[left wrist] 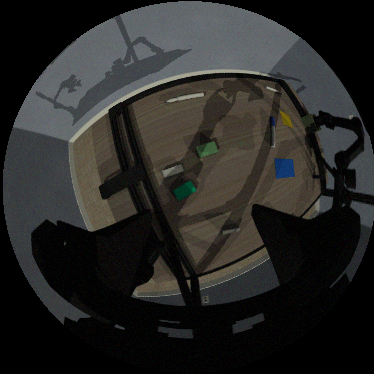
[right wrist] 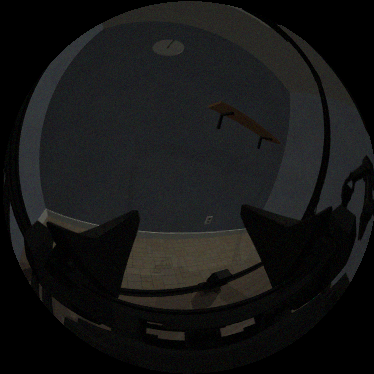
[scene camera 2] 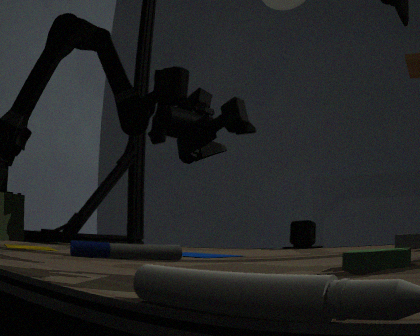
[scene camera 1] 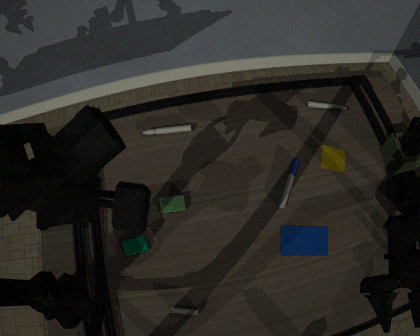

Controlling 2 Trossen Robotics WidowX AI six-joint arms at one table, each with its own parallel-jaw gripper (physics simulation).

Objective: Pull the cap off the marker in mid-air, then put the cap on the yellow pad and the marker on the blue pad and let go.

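Seen in the pictures: left gripper, fingertip midpoint: (left wrist: 202, 212) (scene camera 1: 108, 207); right gripper, fingertip midpoint: (right wrist: 190, 213) (scene camera 2: 240, 139) (scene camera 1: 402, 330); left arm's base at its link origin: (left wrist: 143, 250) (scene camera 1: 63, 300); right arm's base at its link origin: (left wrist: 315, 121) (scene camera 1: 409, 146).
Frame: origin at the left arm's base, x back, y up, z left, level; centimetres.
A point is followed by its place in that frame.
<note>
The marker (scene camera 1: 286, 192) @[x -57.2, y -3.6, z -20.5 cm] (scene camera 2: 145, 251) @[x -57.8, y -4.4, z -19.3 cm] (left wrist: 273, 136) @[x -57.2, y -3.6, z -20.2 cm] lies on the table, its blue cap (scene camera 1: 294, 167) @[x -64.2, y -3.5, z -18.2 cm] (scene camera 2: 90, 249) @[x -64.3, y -4.4, z -17.0 cm] (left wrist: 272, 121) @[x -64.0, y -3.7, z -17.8 cm] on one end. The yellow pad (scene camera 1: 333, 158) @[x -75.5, y -5.3, z -25.5 cm] (scene camera 2: 30, 247) @[x -75.3, y -5.3, z -25.4 cm] (left wrist: 286, 119) @[x -75.3, y -5.3, z -25.9 cm] lies beyond the cap end to the right in scene camera 1. The larger blue pad (scene camera 1: 304, 240) @[x -50.7, y -5.3, z -31.8 cm] (scene camera 2: 212, 255) @[x -48.6, y -5.3, z -30.4 cm] (left wrist: 284, 168) @[x -50.3, y -5.3, z -31.8 cm] lies below the marker there. Both pads are bare. My left gripper (left wrist: 202, 212) @[x -24.4, y 22.6, z -3.1 cm] is open and empty, high above the table. My right gripper (scene camera 2: 240, 140) @[x -40.2, y 17.8, z -56.4 cm] (right wrist: 190, 213) @[x -40.2, y 17.8, z -56.4 cm] is open and empty, raised well above the table and facing a wall in its wrist view.
Two white pen-like objects (scene camera 1: 167, 130) @[x -51.0, y -3.7, z 14.3 cm] (scene camera 1: 326, 105) @[x -89.4, y -3.6, z -14.7 cm] lie toward the top in scene camera 1. A light green block (scene camera 1: 172, 204) @[x -36.8, y -3.9, z -1.3 cm] (left wrist: 207, 149) @[x -36.9, y -3.9, z -1.5 cm] and a teal block (scene camera 1: 135, 245) @[x -23.1, y -3.9, z -1.9 cm] (left wrist: 184, 190) @[x -22.9, y -3.9, z -1.8 cm] lie left of the marker. A small grey piece (scene camera 1: 185, 311) @[x -19.3, y -3.1, z -21.4 cm] lies near the bottom. Black rails edge the table.
</note>
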